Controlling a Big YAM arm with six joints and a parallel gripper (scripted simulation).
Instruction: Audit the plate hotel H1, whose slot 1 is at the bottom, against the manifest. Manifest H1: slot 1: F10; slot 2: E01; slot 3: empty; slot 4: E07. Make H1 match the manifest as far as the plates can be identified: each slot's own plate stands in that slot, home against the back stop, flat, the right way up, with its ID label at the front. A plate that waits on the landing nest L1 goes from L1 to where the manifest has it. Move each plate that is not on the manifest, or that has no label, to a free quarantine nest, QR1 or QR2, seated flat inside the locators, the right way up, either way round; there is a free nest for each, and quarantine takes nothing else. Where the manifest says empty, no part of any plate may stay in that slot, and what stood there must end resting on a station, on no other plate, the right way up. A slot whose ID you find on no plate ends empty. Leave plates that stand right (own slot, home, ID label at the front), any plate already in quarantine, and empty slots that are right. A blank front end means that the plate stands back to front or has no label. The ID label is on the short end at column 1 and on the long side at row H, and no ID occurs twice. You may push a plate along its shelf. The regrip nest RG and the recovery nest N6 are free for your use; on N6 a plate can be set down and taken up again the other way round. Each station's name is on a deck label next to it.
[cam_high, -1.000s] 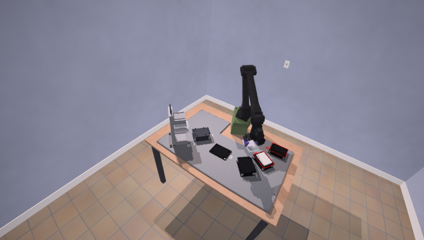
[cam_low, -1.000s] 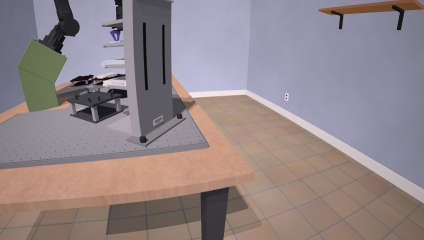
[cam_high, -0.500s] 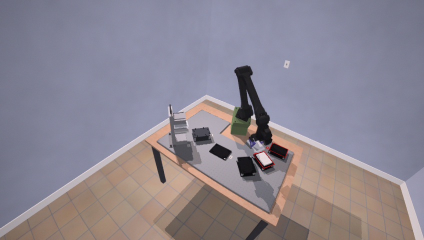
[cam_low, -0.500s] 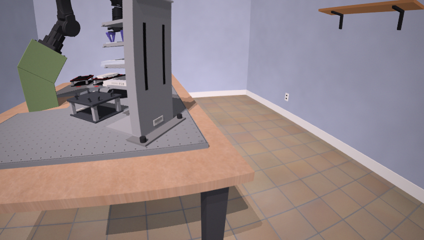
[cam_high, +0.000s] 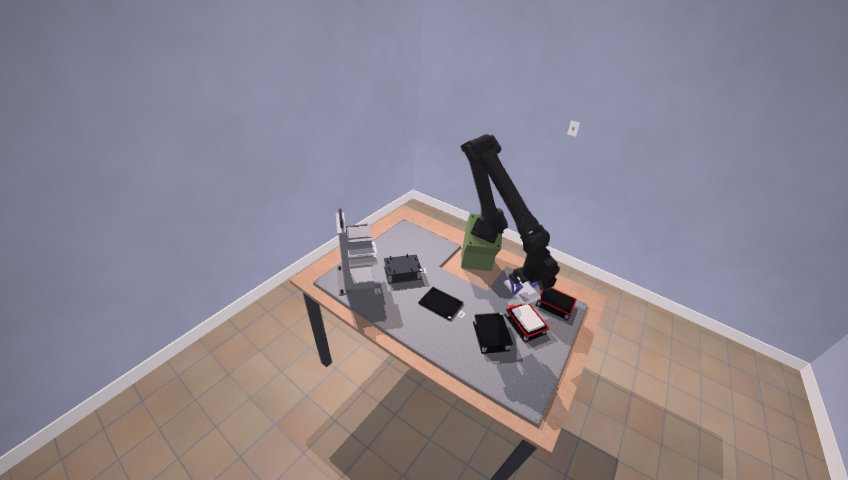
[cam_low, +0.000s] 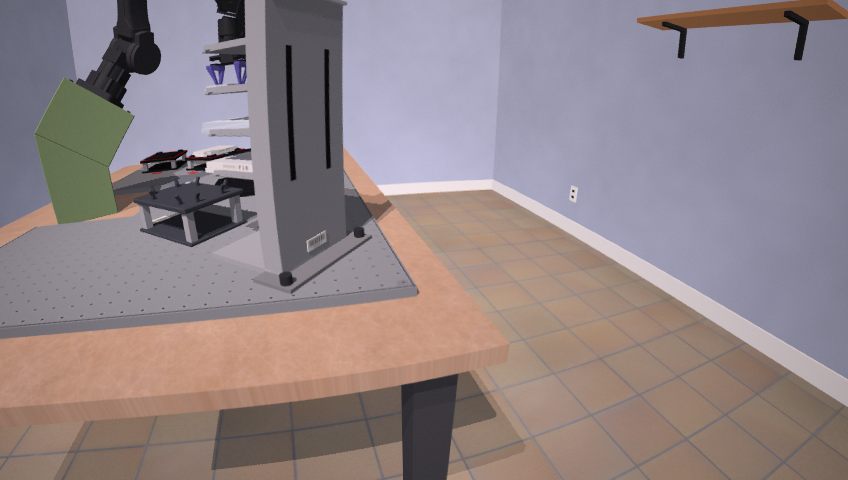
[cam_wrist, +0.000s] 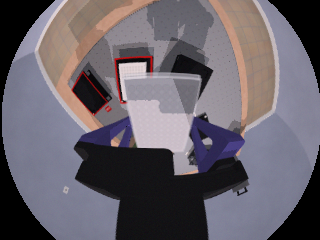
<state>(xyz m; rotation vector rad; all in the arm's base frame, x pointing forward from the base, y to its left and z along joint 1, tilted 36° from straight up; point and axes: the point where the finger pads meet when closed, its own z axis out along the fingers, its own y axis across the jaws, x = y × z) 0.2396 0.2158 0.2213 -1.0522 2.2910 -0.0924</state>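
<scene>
Now: the red-rimmed nest 250 mm behind my hand, 210 mm below it and 160 mm to the left of it. Also, from my hand: grey plate hotel H1: 760 mm to the right, 120 mm ahead, 80 mm below; then H1 deck label: 590 mm to the right, 250 mm below, 100 mm ahead; then N6 deck label: 250 mm below, 210 mm to the right, 20 mm ahead.
</scene>
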